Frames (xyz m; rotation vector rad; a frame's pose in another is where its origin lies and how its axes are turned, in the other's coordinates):
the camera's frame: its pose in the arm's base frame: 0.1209 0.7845 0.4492 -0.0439 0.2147 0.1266
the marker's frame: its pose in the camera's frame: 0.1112 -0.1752 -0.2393 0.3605 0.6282 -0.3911
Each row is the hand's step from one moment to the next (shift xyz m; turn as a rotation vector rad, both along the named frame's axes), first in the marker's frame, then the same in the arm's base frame.
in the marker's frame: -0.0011 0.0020 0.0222 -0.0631 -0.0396 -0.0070
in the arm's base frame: 0.0154 -0.0053 0.0152 -0.0586 -0.0226 0.0407
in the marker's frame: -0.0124 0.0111 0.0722 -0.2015 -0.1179 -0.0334
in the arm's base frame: 0.0464 -0.0113 0.0566 -0.1916 -0.0606 0.1234
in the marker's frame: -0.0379 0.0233 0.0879 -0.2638 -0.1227 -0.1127
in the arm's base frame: 0.0461 -0.0005 0.0871 -0.2868 -0.0273 0.1198
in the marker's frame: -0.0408 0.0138 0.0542 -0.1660 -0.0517 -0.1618
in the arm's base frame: 0.0174 0.0024 0.0670 -0.2339 0.0365 0.0191
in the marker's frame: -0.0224 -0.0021 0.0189 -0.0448 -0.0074 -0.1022
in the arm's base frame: -0.0016 -0.0040 0.0291 -0.1012 0.0353 -0.0319
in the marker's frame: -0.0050 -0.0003 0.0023 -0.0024 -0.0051 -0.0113
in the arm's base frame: -0.0016 -0.0001 0.0053 -0.0112 -0.0005 -0.0058
